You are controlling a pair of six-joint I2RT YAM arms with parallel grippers.
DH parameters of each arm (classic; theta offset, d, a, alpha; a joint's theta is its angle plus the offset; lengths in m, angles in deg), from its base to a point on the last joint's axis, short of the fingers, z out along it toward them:
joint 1: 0 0.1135 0.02 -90
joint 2: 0 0 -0.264 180
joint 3: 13.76 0 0.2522 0
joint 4: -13.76 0 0.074 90
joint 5: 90 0 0 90
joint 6: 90 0.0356 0 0
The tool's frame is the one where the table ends.
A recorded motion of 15 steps. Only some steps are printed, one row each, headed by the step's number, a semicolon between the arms.
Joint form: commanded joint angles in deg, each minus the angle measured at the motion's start. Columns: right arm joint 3, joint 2, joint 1, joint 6, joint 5, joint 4; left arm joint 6, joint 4, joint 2, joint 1, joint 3, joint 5.
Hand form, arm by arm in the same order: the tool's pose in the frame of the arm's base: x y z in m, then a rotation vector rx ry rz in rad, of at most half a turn. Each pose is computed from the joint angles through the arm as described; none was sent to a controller.
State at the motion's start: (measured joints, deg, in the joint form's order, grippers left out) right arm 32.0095 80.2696 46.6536 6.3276 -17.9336 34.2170; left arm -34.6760 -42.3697 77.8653 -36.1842 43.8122 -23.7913
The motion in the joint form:
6: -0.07 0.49 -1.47 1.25 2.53 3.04; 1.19 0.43 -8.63 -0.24 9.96 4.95
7: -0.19 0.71 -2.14 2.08 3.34 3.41; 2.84 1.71 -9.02 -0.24 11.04 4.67
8: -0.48 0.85 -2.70 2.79 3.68 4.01; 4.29 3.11 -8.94 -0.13 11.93 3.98
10: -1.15 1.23 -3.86 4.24 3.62 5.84; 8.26 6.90 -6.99 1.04 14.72 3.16
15: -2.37 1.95 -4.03 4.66 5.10 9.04; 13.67 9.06 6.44 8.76 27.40 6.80
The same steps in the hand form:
6: 0.1978 0.2125 0.2075 -0.7872 1.6805 0.8923; 0.1971 -0.1312 0.2621 -0.0570 2.4947 -0.0786
7: 0.2008 0.2100 0.2065 -0.7547 1.6933 0.8822; 0.1994 -0.1326 0.2709 -0.0333 2.4529 -0.0964
8: 0.2028 0.2077 0.2053 -0.7309 1.7000 0.8795; 0.2028 -0.1341 0.2772 -0.0183 2.4149 -0.0990
10: 0.2064 0.2030 0.2033 -0.6902 1.7027 0.8865; 0.2179 -0.1381 0.2896 0.0142 2.3390 -0.0957
15: 0.2066 0.2009 0.1994 -0.6575 1.6886 0.8719; 0.2893 -0.1384 0.3009 -0.0086 2.3368 -0.0649

